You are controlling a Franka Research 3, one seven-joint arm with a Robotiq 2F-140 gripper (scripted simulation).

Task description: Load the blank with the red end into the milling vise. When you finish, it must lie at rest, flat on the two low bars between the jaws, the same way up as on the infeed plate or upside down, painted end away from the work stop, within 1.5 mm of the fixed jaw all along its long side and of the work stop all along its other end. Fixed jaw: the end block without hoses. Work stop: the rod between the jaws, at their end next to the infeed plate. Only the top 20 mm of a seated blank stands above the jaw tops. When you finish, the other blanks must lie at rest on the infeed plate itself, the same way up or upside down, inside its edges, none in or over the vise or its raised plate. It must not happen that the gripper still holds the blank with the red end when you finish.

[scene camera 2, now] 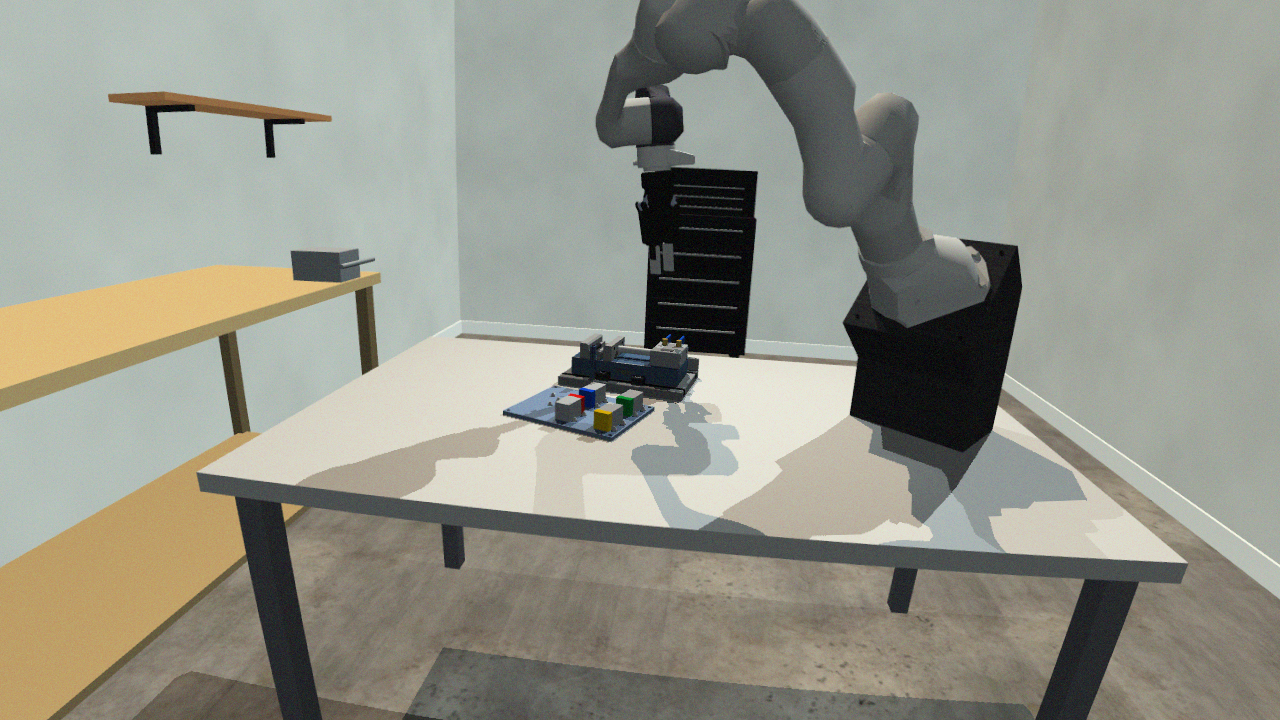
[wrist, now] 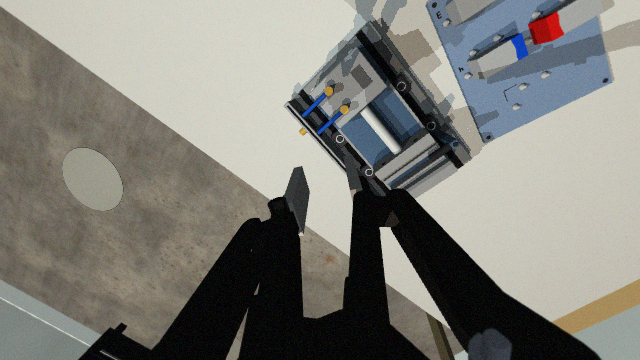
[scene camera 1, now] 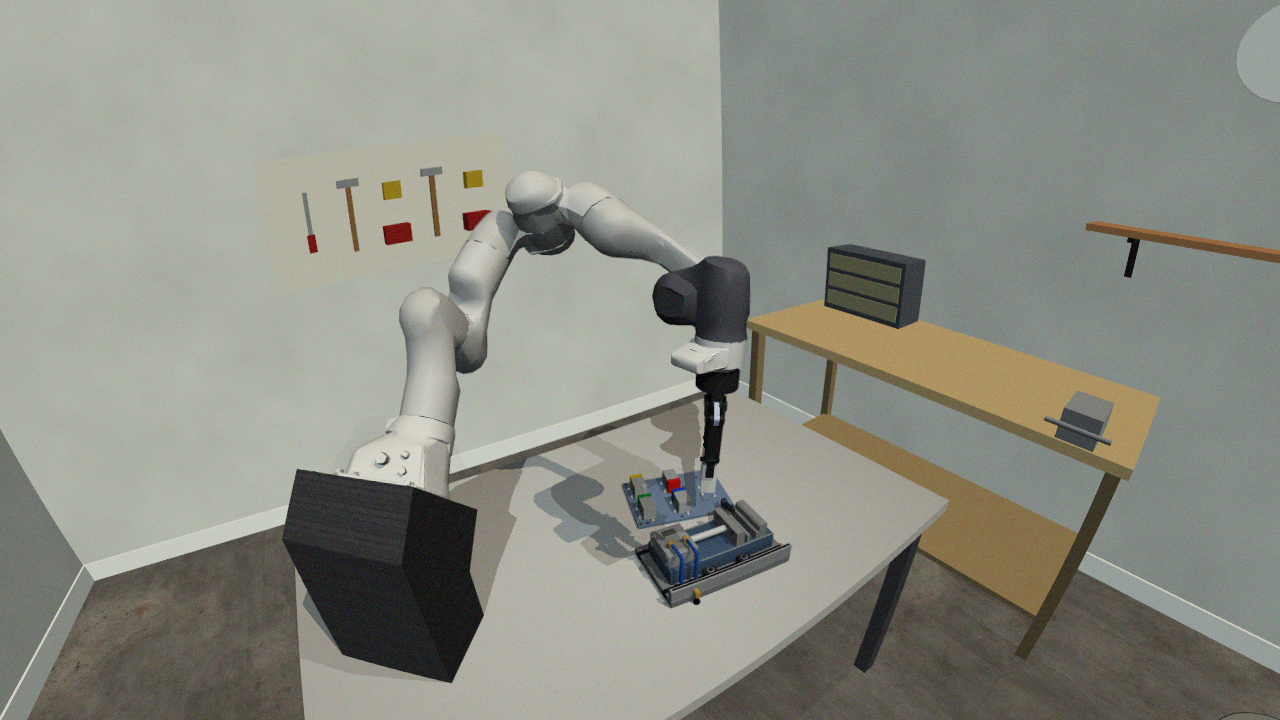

Labels:
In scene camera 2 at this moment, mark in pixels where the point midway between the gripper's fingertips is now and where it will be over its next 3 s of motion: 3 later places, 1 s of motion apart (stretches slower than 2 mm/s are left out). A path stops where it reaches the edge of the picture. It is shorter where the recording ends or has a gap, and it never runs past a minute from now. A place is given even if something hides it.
My gripper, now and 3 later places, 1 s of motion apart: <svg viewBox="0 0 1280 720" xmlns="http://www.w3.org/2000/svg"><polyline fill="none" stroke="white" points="662,272 657,262 646,263 633,263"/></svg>

